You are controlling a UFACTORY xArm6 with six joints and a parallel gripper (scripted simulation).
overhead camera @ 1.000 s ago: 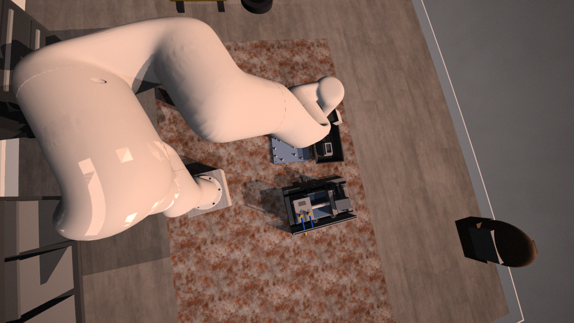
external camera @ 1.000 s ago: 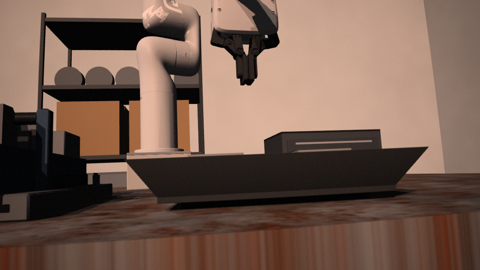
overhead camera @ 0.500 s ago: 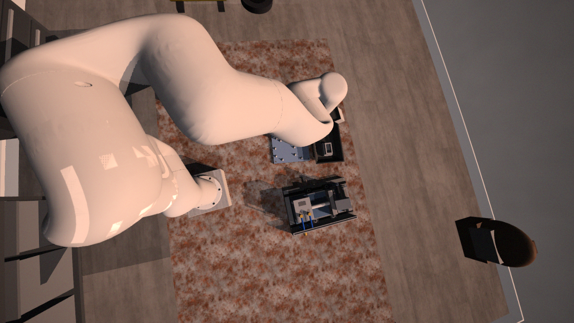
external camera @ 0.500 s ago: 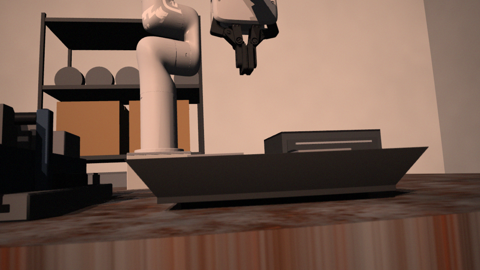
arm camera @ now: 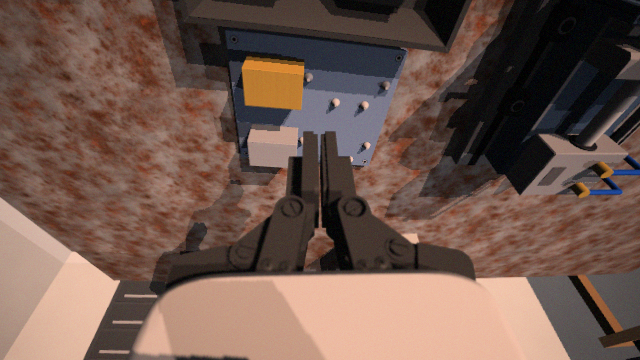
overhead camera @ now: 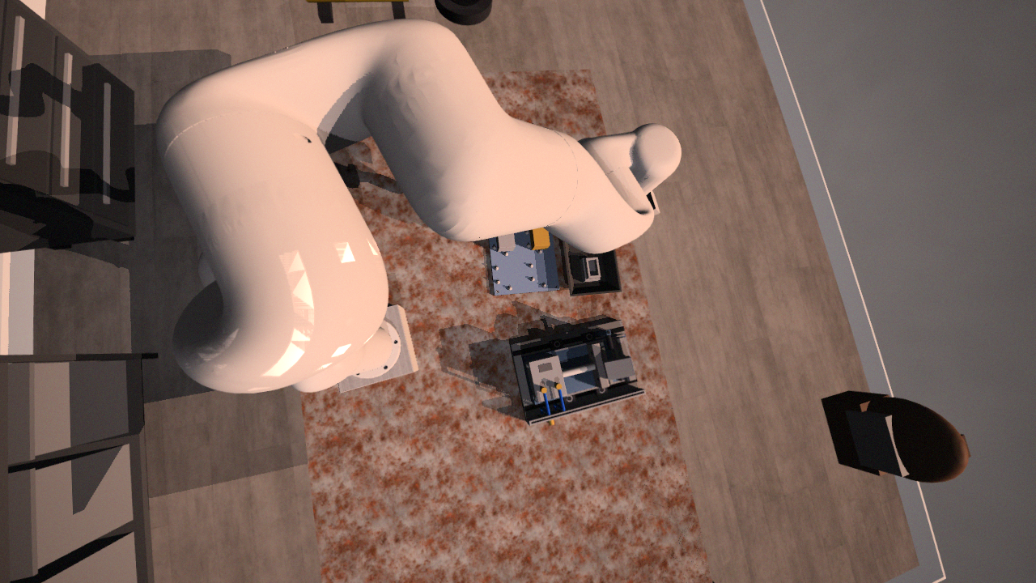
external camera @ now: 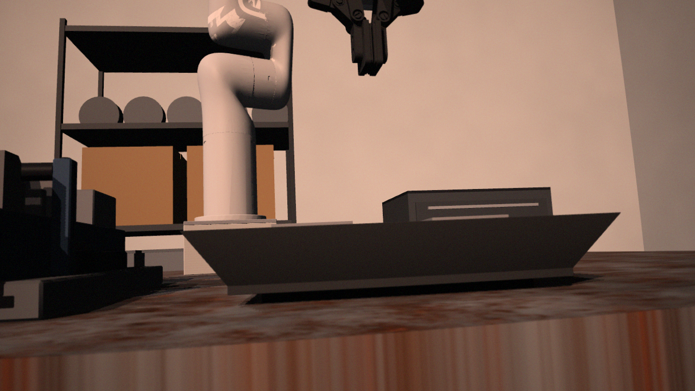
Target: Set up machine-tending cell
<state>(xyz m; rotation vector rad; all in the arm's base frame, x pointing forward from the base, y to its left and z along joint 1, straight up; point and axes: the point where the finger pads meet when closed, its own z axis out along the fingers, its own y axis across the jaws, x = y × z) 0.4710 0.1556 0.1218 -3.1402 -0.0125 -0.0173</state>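
Now: hand 4 cm past the vise piston rod, 30 cm to the left of it and 13 cm above it. Round my hand: vise body: 2 cm behind, 30 cm to the right, 17 cm below; then brass blank: 4 cm behind, 4 cm to the left, 18 cm below.
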